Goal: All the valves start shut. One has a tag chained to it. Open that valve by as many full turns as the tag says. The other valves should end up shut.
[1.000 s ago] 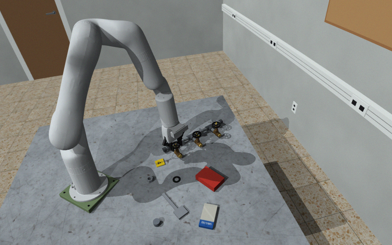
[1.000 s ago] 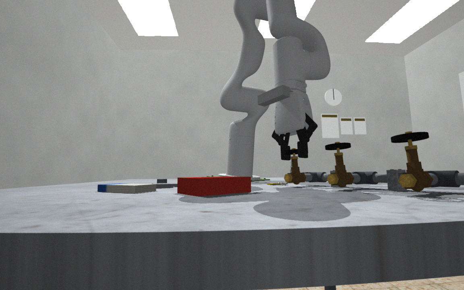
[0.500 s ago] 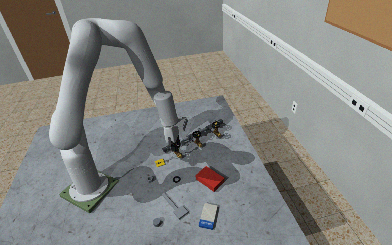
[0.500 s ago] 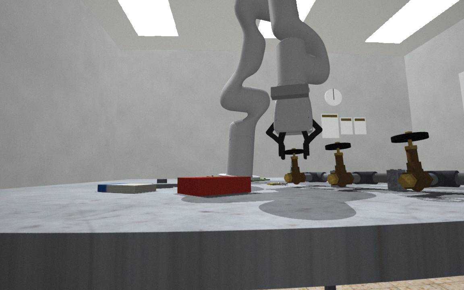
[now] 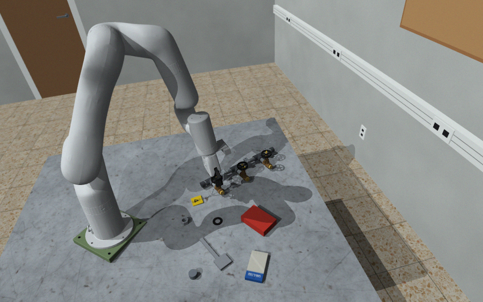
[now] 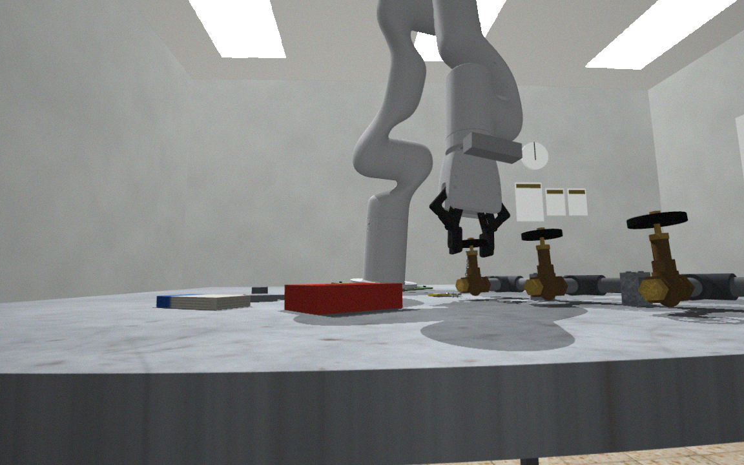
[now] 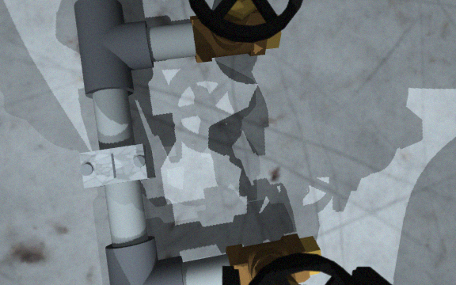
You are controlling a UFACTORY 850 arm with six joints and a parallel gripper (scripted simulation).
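Now: the yellow tag 9 cm behind my hand, 2 cm to the right of it and 9 cm below it. From my hand the other things lie so: black washer (3 cm behind, 16 cm to the right, 9 cm below); then red block (13 cm ahead, 21 cm to the right, 7 cm below); then grey nut (17 cm behind, 12 cm to the right, 8 cm below).
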